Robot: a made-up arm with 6 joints.
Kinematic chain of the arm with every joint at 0, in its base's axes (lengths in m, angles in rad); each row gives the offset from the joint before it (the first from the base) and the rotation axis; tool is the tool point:
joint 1: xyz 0 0 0.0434 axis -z
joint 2: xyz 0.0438 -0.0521 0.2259 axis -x
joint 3: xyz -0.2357 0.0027 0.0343 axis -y
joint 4: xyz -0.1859 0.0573 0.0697 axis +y
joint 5: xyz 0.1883 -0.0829 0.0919 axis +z
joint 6: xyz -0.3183 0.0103 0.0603 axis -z
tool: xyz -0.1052 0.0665 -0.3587
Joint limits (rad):
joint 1: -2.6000..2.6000
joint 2: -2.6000..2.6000
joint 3: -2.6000..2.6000
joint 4: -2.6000..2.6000
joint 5: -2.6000..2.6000
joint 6: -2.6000..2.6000
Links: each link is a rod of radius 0.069 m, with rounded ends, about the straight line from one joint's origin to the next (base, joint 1, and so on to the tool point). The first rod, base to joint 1, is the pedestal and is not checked.
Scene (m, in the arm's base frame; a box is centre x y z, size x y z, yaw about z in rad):
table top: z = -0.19
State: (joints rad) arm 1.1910 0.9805 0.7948 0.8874 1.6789 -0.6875
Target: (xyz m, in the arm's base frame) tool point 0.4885 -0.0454 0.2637
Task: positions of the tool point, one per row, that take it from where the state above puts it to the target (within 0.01 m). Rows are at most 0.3 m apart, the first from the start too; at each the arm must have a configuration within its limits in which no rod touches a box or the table.
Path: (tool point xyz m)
1: -0.3776 -0.0872 0.6130
2: -0.1392 -0.1029 0.6688
3: 0.1184 -0.1103 0.6232
4: 0.3408 -0.0990 0.4740
5: 0.4885 -0.0455 0.2637

